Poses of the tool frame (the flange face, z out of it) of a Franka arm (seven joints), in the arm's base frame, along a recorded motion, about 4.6 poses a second.
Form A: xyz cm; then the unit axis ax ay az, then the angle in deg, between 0 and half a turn.
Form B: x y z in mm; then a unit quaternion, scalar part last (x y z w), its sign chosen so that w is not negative. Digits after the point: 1 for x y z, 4 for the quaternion.
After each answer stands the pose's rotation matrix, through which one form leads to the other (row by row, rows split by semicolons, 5 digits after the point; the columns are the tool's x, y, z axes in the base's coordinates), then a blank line. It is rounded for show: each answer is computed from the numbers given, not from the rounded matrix.
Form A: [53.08, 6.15, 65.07, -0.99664, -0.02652, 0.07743, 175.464]
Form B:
[530.8, 61.5, 650.7, -0.9959, -0.0265, 0.0774, 0.0396]
0.98662 0.04666 -0.15620; 0.05890 -0.99546 0.07472; -0.15200 -0.08292 -0.98490

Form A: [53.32, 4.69, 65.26, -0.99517, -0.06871, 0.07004, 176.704]
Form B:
[533.2, 46.9, 652.6, -0.9948, -0.0687, 0.0700, 0.0288]
0.98076 0.13262 -0.14324; 0.14067 -0.98891 0.04760; -0.13534 -0.06683 -0.98854

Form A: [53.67, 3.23, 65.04, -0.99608, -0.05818, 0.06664, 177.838]
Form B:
[536.7, 32.3, 650.4, -0.9959, -0.0582, 0.0666, 0.0189]
0.98435 0.11335 -0.13490; 0.11838 -0.99252 0.02983; -0.13052 -0.04533 -0.99041

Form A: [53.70, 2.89, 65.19, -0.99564, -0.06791, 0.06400, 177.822]
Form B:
[537.0, 28.9, 651.9, -0.9955, -0.0679, 0.0640, 0.0190]
0.98259 0.13275 -0.12998; 0.13761 -0.99006 0.02915; -0.12481 -0.04653 -0.99109

